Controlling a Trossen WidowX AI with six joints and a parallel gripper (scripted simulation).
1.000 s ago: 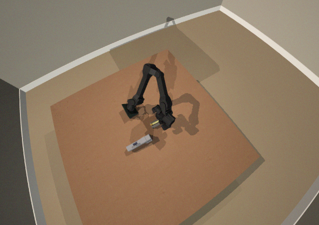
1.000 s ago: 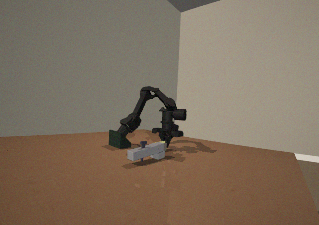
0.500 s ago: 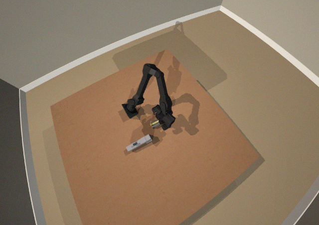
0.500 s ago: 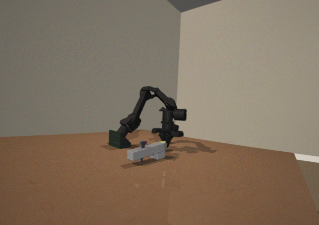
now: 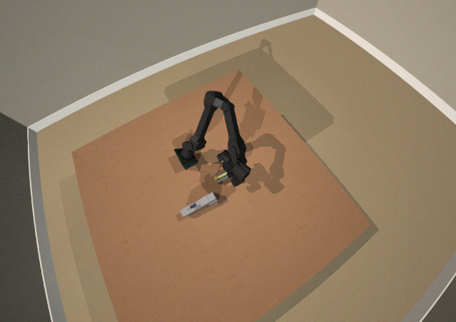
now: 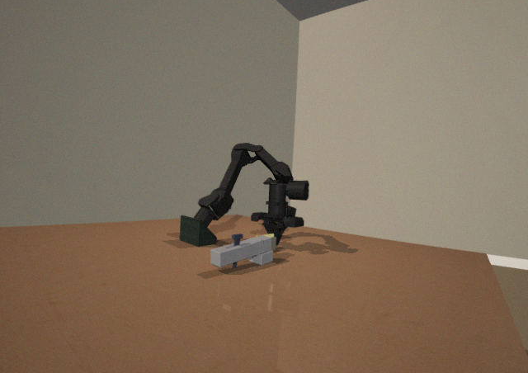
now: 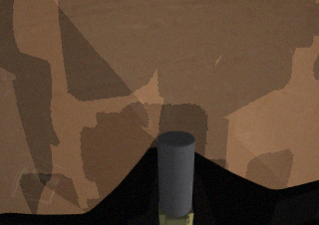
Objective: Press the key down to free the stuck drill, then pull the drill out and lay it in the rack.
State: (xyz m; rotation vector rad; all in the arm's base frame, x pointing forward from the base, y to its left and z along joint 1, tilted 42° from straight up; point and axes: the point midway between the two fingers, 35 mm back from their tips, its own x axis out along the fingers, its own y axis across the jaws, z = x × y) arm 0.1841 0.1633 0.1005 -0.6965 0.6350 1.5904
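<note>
My gripper tip is 40 mm to the left of the drill and 30 mm below it. Also, from my gripper tip: dark t-shaped key 90 mm ahead, 240 mm to the right, 40 mm above; light grey holder block 90 mm ahead, 210 mm to the right, 20 mm above; ribbed grey rack 50 mm to the right, 10 mm above.
</note>
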